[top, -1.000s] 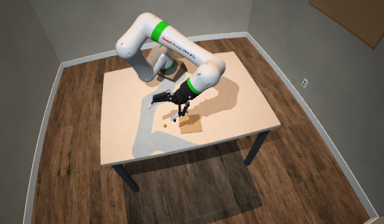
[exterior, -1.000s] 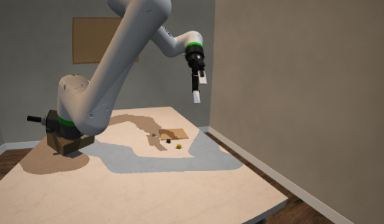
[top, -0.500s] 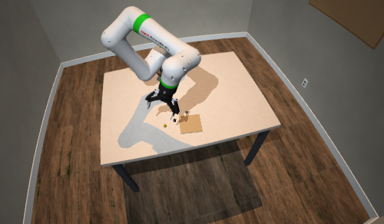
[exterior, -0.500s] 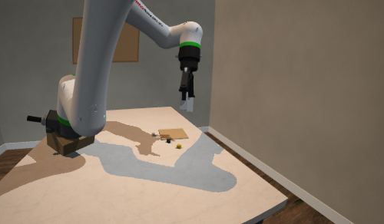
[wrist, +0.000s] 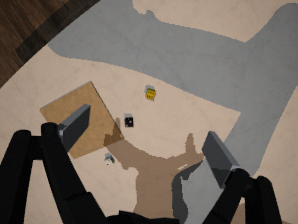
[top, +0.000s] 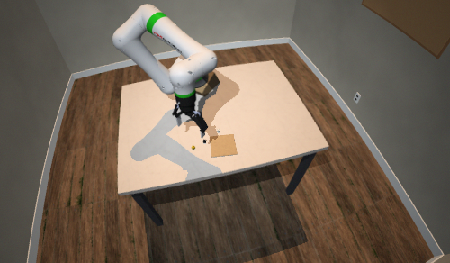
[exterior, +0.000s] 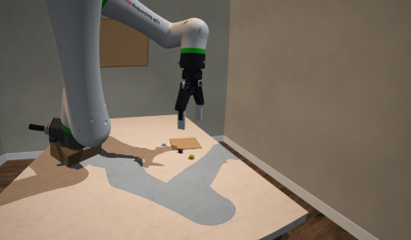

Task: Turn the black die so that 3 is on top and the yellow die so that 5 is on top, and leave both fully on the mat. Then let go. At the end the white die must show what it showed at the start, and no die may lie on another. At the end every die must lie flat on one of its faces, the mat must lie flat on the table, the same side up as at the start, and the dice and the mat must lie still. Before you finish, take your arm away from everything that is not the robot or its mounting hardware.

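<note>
Right now the yellow die is 150 mm below my hand. Also, from my hand: tan mat: 50 mm ahead, 150 mm to the left, 160 mm below; then white die: 50 mm behind, 170 mm to the left, 150 mm below; then black die: 10 mm behind, 70 mm to the left, 150 mm below.
</note>
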